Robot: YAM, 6 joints.
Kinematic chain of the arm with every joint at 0, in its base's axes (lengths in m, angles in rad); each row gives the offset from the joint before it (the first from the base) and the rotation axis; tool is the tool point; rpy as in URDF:
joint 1: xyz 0 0 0.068 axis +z
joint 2: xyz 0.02 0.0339 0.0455 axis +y
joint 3: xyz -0.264 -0.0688 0 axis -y
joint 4: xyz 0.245 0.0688 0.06 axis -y
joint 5: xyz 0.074 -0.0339 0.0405 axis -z
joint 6: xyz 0.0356 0 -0.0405 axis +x
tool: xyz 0 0 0 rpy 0 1.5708 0
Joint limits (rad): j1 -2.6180..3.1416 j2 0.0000..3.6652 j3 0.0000..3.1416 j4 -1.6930..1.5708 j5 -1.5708..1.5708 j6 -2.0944..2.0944
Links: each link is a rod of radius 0.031 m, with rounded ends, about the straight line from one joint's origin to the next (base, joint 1, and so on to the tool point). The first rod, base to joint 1, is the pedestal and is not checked.
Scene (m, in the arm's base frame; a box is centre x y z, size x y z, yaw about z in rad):
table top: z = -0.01
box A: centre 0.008 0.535 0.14 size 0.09 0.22 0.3 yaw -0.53
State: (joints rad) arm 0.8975 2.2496 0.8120 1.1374 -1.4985 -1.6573
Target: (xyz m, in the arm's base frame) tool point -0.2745 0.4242 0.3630
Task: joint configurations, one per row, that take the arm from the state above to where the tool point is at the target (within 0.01 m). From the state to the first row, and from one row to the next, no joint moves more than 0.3 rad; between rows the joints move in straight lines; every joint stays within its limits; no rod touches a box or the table.
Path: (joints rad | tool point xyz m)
1: 0.9952 2.1133 0.9264 1.0786 -1.2737 -1.7666 | 0.1824 0.3437 0.1258
2: 1.0929 1.9770 1.0408 1.0199 -1.0488 -1.8758 | 0.1608 0.3776 0.2020
3: 1.1907 1.8406 1.1552 0.9611 -0.8240 -1.9851 | 0.1288 0.3927 0.2860
4: 1.2884 1.7043 1.2696 0.9023 -0.5991 -2.0944 | 0.0908 0.3849 0.3730
5: 1.5521 1.8837 1.4985 0.9218 -0.7981 -1.9487 | -0.0173 0.4362 0.3788
6: 1.8158 2.0630 1.7274 0.9413 -0.9971 -1.8030 | -0.1436 0.4512 0.3753
7: 2.0795 2.2423 1.9563 0.9608 -1.1961 -1.6573 | -0.2745 0.4242 0.3630

